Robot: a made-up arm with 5 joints.
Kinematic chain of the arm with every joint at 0, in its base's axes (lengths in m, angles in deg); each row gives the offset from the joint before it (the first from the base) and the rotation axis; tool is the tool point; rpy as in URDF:
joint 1: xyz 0.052 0 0.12 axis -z
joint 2: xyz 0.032 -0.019 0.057 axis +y
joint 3: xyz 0.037 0 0.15 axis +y
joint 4: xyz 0.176 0 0.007 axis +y
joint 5: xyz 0.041 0.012 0 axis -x
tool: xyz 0 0 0 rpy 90 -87.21 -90
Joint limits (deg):
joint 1: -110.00..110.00
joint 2: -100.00..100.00
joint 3: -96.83..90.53
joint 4: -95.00..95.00
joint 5: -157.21..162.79
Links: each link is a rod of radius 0.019 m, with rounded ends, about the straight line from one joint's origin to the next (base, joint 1, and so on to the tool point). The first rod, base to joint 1, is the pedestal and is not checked.
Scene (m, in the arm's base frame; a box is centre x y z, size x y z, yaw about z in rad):
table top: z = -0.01
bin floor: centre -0.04 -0.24 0 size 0.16 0.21 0.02 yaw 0.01
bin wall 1: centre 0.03 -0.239 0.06 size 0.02 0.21 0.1 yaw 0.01
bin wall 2: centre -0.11 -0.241 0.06 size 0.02 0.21 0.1 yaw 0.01
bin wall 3: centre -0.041 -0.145 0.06 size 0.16 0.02 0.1 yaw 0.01
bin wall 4: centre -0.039 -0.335 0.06 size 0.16 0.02 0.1 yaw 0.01
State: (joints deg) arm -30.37 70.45 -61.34 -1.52 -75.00
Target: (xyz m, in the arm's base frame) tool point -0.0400 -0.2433 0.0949
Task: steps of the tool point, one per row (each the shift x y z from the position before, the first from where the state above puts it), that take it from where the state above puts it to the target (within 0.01 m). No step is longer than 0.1 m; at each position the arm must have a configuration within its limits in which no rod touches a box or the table.
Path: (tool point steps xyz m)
1: 0.0330 -0.0913 0.0051
2: 0.0074 -0.0957 0.0049
3: -0.0181 -0.0926 0.0045
4: -0.0413 -0.0823 0.0040
5: -0.0601 -0.0662 0.0034
6: -0.0731 -0.0458 0.0026
7: -0.0795 -0.0232 0.0018
8: -0.0788 -0.0005 0.0007
9: -0.0719 0.0203 -0.0002
10: -0.0593 0.0372 -0.0015
11: -0.0017 -0.0048 -0.0475
12: 0.0017 0.0048 -0.0489

